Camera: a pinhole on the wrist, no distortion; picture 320 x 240 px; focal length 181.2 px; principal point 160.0 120.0 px. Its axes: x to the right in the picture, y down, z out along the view. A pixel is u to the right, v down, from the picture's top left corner.
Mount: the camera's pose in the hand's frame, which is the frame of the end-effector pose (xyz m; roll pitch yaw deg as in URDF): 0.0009 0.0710 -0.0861 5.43 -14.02 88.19
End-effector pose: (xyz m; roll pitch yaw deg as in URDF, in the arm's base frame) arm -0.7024 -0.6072 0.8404 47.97 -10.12 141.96
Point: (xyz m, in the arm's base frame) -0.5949 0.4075 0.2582
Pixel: outside the picture
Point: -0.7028 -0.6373 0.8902
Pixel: 176 154
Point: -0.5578 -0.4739 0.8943
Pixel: 106 148
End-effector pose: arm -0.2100 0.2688 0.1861 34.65 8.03 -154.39
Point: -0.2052 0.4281 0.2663
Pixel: 92 197
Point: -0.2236 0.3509 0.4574
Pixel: 213 172
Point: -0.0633 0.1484 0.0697
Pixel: behind the camera
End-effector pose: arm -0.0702 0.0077 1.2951 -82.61 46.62 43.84
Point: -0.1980 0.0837 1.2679
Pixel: 201 144
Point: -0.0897 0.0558 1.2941
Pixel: 109 119
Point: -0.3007 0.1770 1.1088
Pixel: 283 80
